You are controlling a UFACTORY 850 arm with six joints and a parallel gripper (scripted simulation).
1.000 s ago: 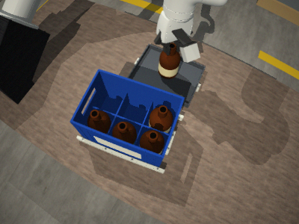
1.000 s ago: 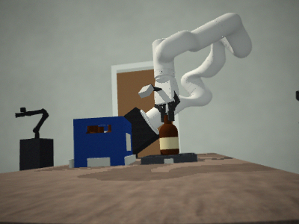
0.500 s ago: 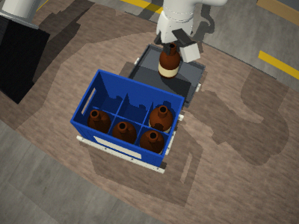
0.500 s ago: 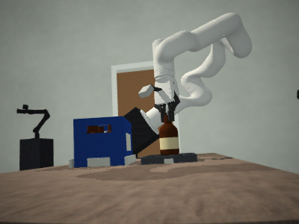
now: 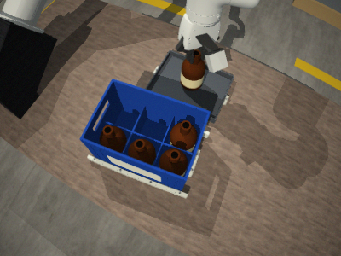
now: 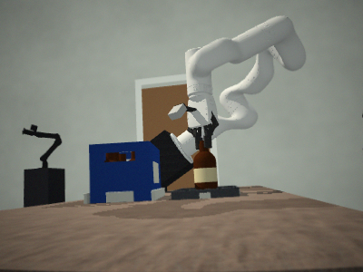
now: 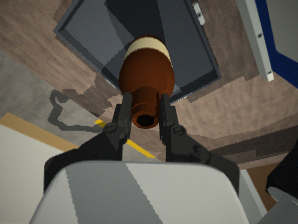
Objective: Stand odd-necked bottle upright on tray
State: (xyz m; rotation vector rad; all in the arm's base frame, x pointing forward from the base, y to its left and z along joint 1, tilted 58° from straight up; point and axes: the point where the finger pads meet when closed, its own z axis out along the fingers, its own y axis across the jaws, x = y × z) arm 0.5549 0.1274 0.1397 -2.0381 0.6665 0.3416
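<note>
The dark grey tray is 160 mm below my hand. Round my hand: blue crate: 260 mm to the right, 90 mm below.
</note>
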